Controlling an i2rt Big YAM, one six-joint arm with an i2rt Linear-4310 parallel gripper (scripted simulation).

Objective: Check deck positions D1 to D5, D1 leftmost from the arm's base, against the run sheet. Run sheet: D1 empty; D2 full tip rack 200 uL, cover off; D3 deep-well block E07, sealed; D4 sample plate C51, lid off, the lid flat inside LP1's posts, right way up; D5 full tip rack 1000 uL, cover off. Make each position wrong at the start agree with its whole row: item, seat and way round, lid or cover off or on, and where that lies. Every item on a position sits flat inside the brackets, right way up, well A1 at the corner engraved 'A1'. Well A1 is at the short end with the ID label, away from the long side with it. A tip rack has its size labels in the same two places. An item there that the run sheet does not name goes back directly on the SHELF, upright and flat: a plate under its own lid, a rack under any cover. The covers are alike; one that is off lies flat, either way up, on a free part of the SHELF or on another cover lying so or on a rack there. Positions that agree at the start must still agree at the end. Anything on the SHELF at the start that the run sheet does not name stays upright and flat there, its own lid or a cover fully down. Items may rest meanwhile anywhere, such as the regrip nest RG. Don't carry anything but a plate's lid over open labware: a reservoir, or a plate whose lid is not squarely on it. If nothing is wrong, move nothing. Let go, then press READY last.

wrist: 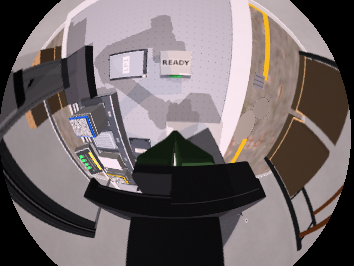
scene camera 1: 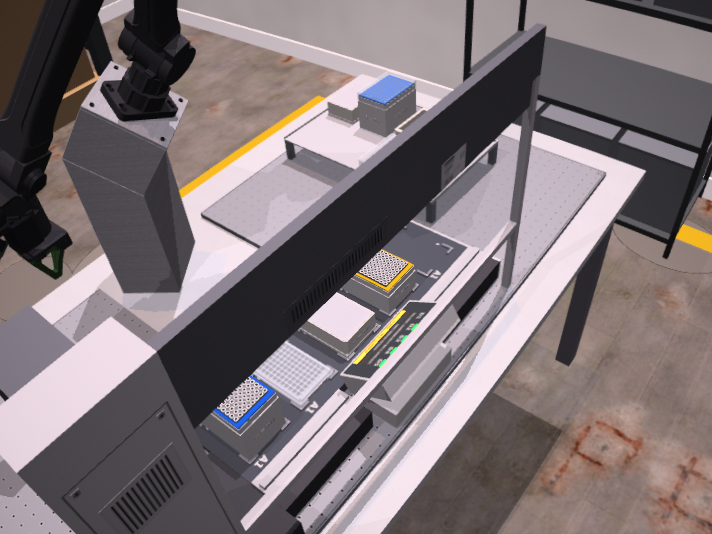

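My gripper: visible in scene camera 1 and the wrist view. Same spot on my gripper: (scene camera 1: 17, 250) is (wrist: 195, 179).
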